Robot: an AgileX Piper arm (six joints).
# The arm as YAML. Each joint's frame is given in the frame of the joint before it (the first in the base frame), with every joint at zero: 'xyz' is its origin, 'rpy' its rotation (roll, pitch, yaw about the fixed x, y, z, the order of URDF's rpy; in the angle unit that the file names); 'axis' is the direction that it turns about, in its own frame. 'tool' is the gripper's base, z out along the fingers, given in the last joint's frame.
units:
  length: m
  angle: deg
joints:
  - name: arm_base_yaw
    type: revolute
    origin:
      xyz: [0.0, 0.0, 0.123]
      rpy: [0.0, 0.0, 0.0]
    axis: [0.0, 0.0, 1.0]
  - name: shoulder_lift
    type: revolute
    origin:
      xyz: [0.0, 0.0, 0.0]
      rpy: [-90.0, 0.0, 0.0]
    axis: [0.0, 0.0, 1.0]
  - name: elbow
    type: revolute
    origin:
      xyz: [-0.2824, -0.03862, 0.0]
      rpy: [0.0, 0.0, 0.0]
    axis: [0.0, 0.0, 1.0]
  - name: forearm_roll
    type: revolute
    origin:
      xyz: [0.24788, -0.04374, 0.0]
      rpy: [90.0, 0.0, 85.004]
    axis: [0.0, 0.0, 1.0]
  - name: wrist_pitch
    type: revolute
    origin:
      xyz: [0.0, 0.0, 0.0]
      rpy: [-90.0, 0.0, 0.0]
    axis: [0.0, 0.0, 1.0]
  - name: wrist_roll
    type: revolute
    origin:
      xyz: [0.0, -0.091, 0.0]
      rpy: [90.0, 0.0, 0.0]
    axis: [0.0, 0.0, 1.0]
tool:
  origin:
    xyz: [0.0, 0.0, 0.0]
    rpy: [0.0, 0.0, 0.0]
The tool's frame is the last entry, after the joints.
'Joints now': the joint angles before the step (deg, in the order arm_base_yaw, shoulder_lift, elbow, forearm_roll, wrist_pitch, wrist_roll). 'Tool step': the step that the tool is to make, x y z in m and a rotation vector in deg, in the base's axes. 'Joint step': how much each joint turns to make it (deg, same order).
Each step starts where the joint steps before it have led.
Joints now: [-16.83, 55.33, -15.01, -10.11, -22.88, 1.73]
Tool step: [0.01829, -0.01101, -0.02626, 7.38, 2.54, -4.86]
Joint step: [-0.19, 11.00, 0.14, 8.03, -6.57, -0.20]
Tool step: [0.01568, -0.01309, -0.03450, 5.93, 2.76, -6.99]
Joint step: [0.00, 13.04, 0.00, 8.52, -8.64, 0.01]
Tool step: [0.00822, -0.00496, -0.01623, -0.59, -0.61, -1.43]
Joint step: [0.00, 7.29, 0.00, 1.11, -8.10, 0.00]
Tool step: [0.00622, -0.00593, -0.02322, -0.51, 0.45, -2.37]
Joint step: [0.00, 9.06, -0.05, 2.07, -8.83, -0.04]
